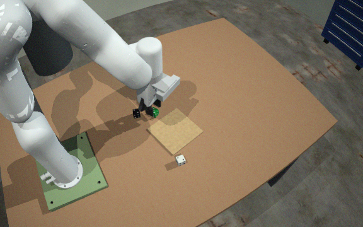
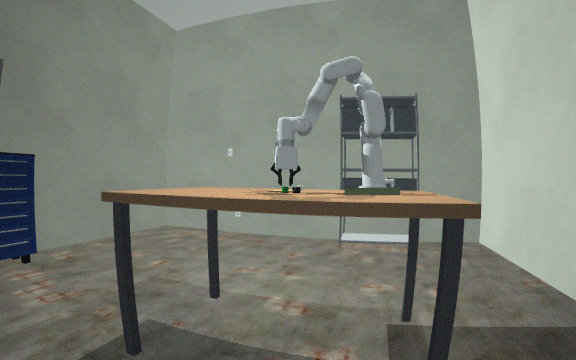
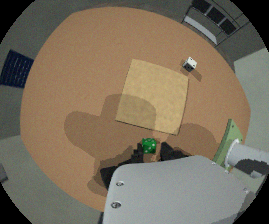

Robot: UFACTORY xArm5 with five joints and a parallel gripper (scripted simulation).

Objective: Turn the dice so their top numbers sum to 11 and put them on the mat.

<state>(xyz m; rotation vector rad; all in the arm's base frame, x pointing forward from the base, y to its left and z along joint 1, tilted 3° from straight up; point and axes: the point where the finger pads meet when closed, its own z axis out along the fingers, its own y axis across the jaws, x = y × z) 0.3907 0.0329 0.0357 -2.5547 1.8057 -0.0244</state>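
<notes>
Now: hand 40 mm above the green die. Round my hand: tan mat: 100 mm to the right, 50 mm below, 20 mm ahead; then white die: 210 mm to the right, 40 mm below, 40 mm behind; then black die: 50 mm behind, 40 mm to the left, 40 mm below.
</notes>
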